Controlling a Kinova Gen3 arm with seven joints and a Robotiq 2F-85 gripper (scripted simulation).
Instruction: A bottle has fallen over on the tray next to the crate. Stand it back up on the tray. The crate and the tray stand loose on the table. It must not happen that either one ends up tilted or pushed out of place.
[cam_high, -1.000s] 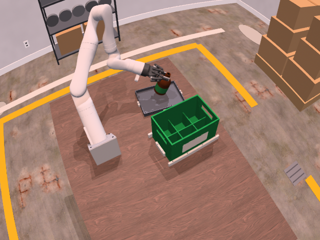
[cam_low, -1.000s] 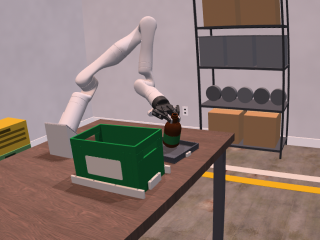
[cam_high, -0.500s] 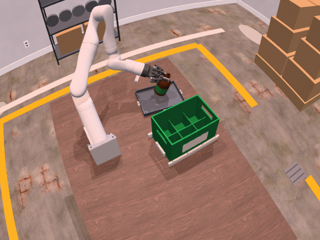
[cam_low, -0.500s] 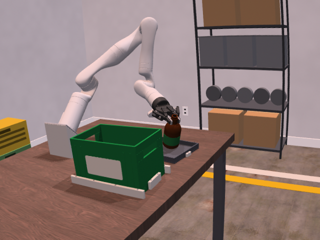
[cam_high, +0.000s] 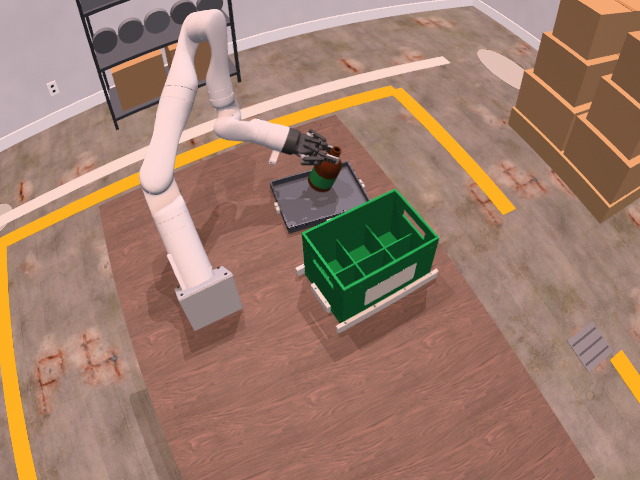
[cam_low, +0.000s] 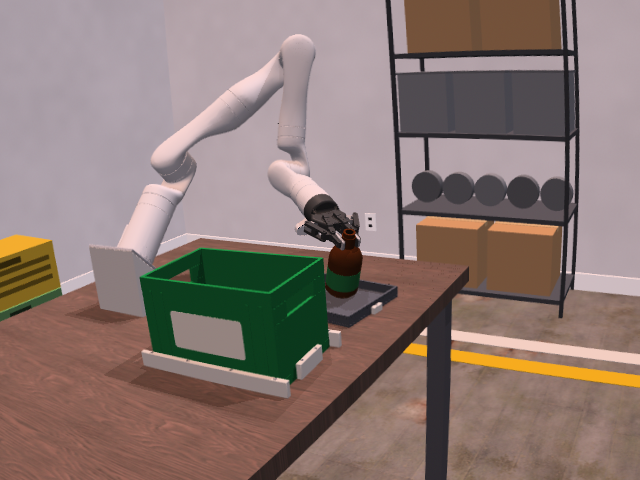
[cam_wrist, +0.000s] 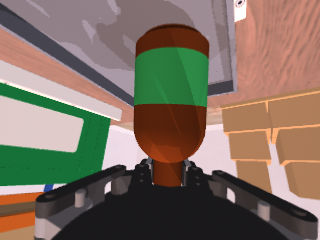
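Right now my hand is 10 mm past the bottle, 10 mm to the right of it and 50 mm above it. Round my hand: green crate (40 mm behind, 320 mm to the right, 60 mm below); then dark grey tray (50 mm behind, 20 mm to the right, 130 mm below).
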